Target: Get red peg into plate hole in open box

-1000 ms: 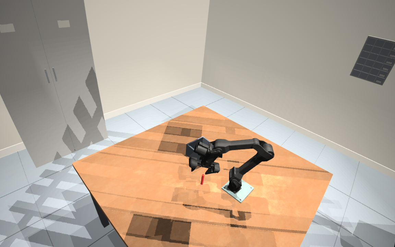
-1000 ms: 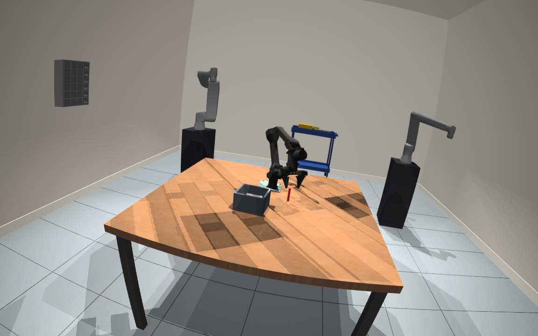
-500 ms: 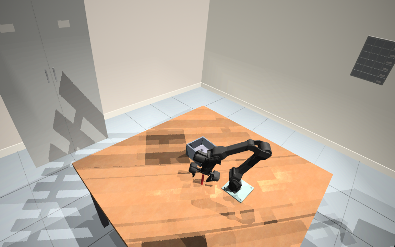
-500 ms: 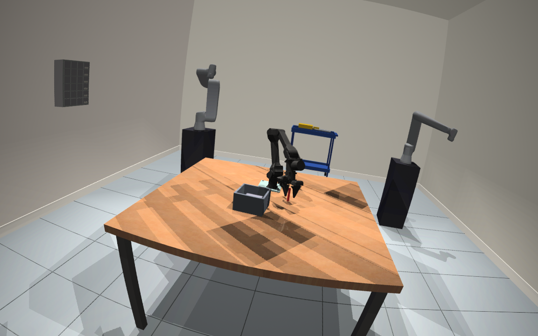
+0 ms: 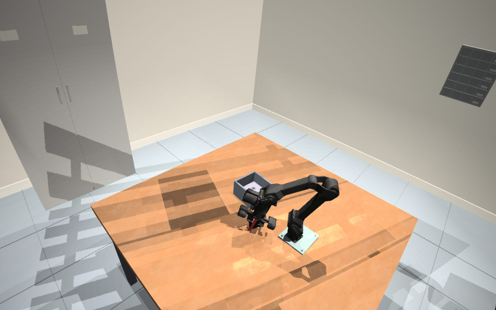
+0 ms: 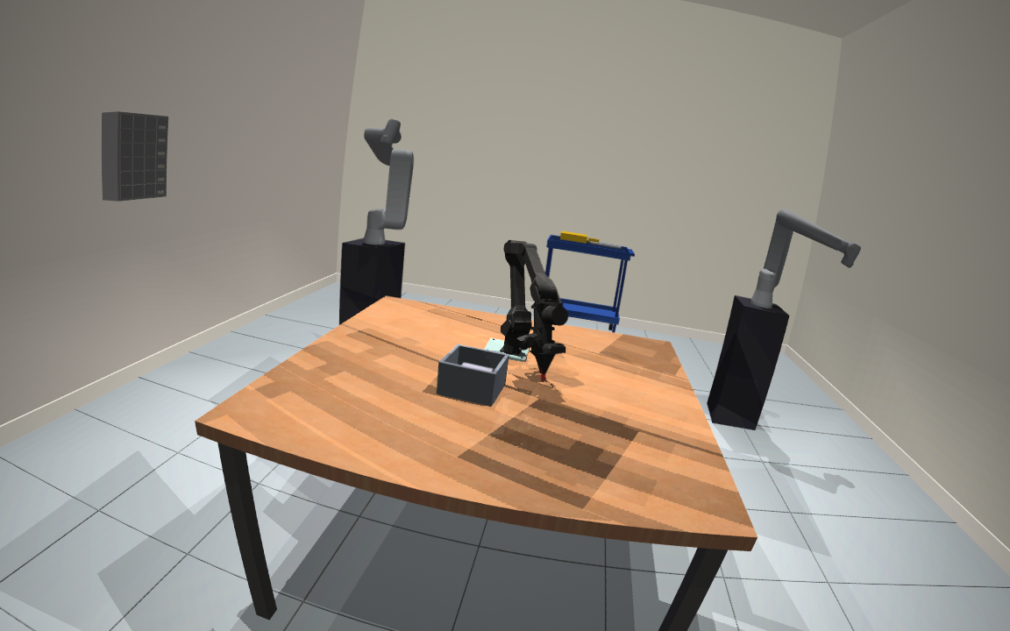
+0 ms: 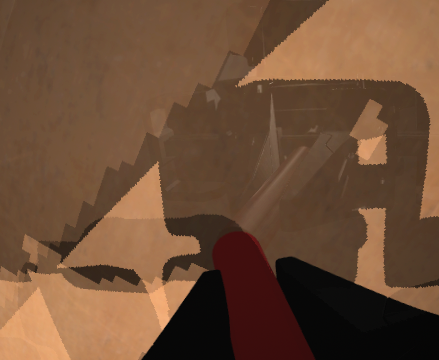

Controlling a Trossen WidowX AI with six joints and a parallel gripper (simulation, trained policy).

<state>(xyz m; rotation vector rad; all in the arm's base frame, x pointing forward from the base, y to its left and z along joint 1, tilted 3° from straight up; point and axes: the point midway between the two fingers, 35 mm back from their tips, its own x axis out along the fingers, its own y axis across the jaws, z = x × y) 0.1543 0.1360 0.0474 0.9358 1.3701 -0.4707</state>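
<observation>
My gripper tip is now 180 mm short of the grey box, 170 mm to the left of it and 10 mm below it. Round my gripper tip: red peg (10 mm behind, 20 mm above).
</observation>
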